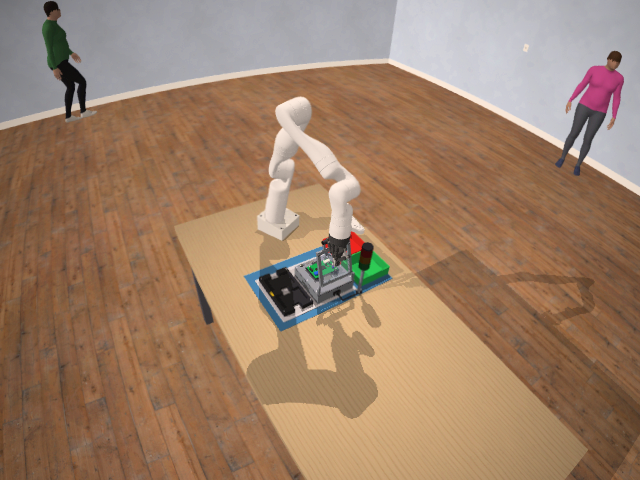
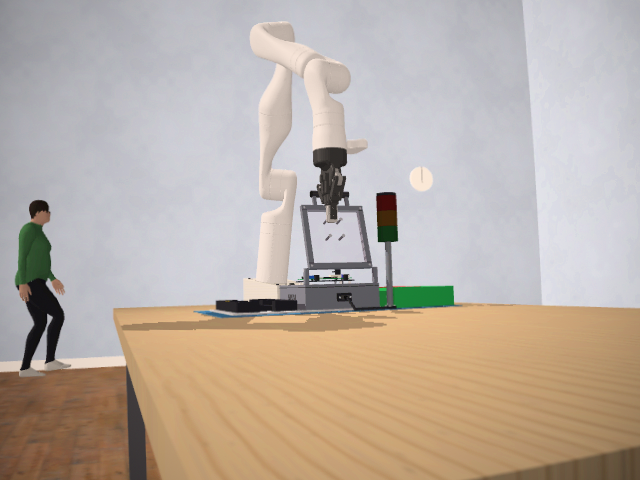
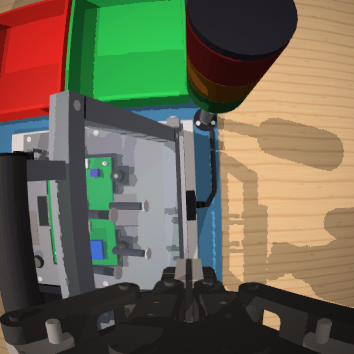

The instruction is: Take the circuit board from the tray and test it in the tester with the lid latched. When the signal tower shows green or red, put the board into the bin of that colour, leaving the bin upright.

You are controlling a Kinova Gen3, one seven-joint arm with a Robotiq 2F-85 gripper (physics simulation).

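Seen in the pictures: gripper, fingertip midpoint: [image 1: 335, 265] [image 2: 332, 222] [image 3: 188, 273]; arm's base, link origin: [image 1: 274, 216] [image 2: 271, 281].
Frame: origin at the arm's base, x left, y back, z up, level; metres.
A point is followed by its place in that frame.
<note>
The green circuit board [image 1: 313, 270] [image 3: 102, 200] lies in the grey tester [image 1: 324, 296] @(x -0.050, y -0.510, z -0.036 m) [image 2: 364, 296] @(x 0.058, y -0.511, z -0.041 m). The tester's framed clear lid [image 1: 320, 276] @(x -0.065, y -0.491, z 0.070 m) [image 2: 307, 237] @(x -0.063, y -0.486, z 0.092 m) [image 3: 75, 200] @(x 0.034, y -0.465, z 0.164 m) stands raised and slightly tilted, unlatched, with a black handle bar [image 3: 14, 225] @(x 0.029, y -0.455, z 0.200 m) at its top. My gripper [image 1: 337, 262] @(x -0.015, y -0.512, z 0.123 m) [image 2: 331, 219] @(x -0.015, y -0.512, z 0.123 m) [image 3: 188, 273] @(x -0.015, y -0.512, z 0.123 m) is shut and empty, pointing down at the upper part of the lid's outer face; contact cannot be told. The signal tower [image 1: 366, 256] @(x 0.093, y -0.555, z 0.154 m) [image 2: 386, 217] @(x 0.096, y -0.557, z 0.130 m) [image 3: 240, 55] @(x 0.085, y -0.535, z 0.185 m) shows no bright lamp. The green bin [image 1: 377, 276] @(x 0.222, y -0.521, z -0.054 m) [image 2: 423, 296] @(x 0.204, y -0.521, z -0.047 m) [image 3: 137, 50] @(x 0.203, y -0.458, z -0.066 m) and red bin [image 1: 356, 241] @(x 0.283, y -0.289, z -0.056 m) [image 3: 32, 55] @(x 0.221, y -0.303, z -0.066 m) stand upright.
The black tray [image 1: 275, 291] @(x -0.203, y -0.385, z -0.044 m) [image 2: 232, 305] @(x -0.228, y -0.459, z -0.051 m) lies beside the tester, on the side away from the bins. The tower stands close to the tester's corner and the green bin, with a black cable [image 3: 214, 170] @(x 0.044, y -0.546, z -0.064 m) running to the tester. A blue mat [image 1: 283, 324] @(x -0.248, y -0.528, z -0.069 m) lies under the station.
</note>
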